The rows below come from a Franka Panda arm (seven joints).
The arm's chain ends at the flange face. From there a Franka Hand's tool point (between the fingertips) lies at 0.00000 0.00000 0.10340 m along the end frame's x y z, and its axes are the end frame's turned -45 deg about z.
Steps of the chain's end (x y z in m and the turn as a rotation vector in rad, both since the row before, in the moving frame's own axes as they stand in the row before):
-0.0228 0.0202 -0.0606 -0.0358 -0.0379 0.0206
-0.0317 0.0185 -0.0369 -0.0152 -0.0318 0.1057
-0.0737 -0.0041 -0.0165 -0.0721 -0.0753 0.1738
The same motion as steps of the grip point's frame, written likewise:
-0.0358 -0.0020 -0.0607 0.0015 -0.0521 0.0206
-0.0389 -0.0107 -0.0370 0.0117 -0.0332 0.1057
-0.0599 -0.0562 -0.0171 0.0023 -0.1042 0.1738

